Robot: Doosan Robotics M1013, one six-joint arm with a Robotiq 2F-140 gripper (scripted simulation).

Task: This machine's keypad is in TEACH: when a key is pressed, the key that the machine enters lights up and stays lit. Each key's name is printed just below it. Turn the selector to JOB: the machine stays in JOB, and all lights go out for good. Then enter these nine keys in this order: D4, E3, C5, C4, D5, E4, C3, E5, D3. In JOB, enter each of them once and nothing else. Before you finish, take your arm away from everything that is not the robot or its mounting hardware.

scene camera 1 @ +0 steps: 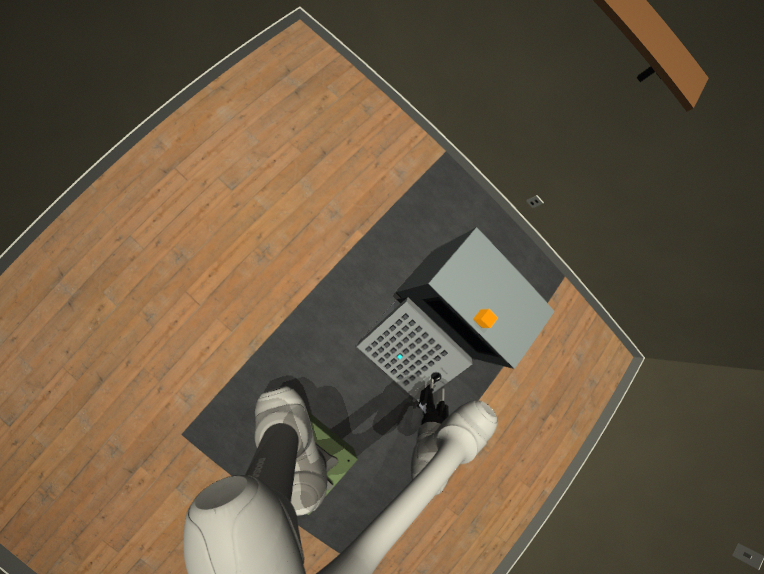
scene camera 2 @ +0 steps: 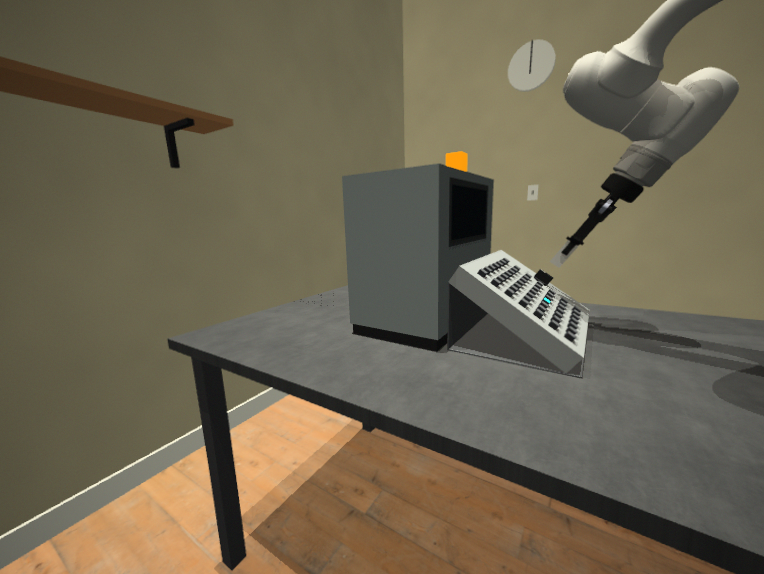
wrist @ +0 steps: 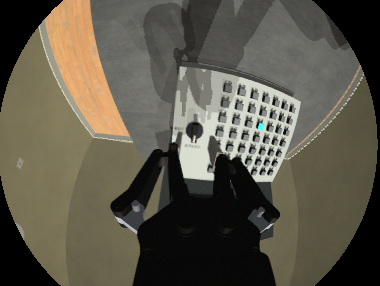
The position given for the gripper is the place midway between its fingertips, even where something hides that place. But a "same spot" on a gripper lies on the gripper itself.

gripper: scene camera 1 435,385; scene camera 2; wrist
same spot on keypad: (wrist: pixel 199 93) = (scene camera 2: pixel 568 300)
same spot on gripper: (scene camera 2: pixel 569 247) = (wrist: pixel 222 153)
